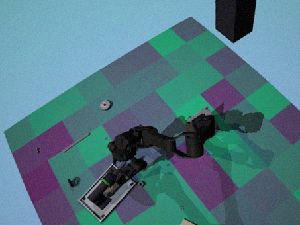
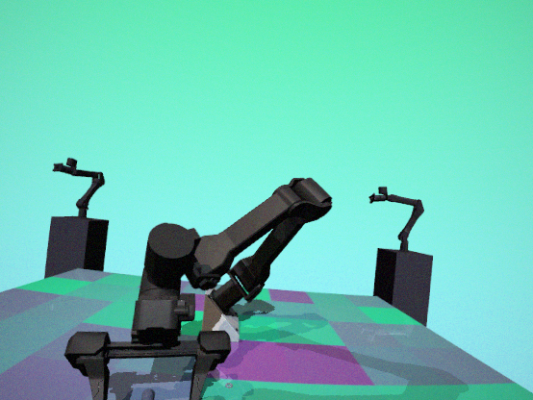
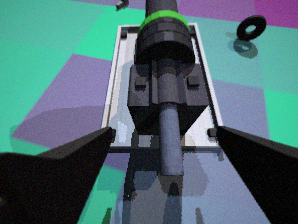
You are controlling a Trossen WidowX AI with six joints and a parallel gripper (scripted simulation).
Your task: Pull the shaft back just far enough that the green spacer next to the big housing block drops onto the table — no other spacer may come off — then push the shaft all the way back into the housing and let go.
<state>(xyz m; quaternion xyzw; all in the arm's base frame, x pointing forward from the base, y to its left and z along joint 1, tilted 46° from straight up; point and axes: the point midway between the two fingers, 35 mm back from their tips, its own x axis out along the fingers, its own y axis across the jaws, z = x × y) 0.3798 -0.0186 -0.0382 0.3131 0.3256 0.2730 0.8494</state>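
The shaft is 6 cm ahead of my gripper tip, 1 cm to the left of it and 2 cm above it. The rest, counted from my gripper tip: thin grey rod (11 cm ahead, 29 cm to the right, 6 cm below); grey washer (11 cm behind, 38 cm to the right, 5 cm below); green spacer (8 cm ahead, 2 cm to the left, 2 cm above).
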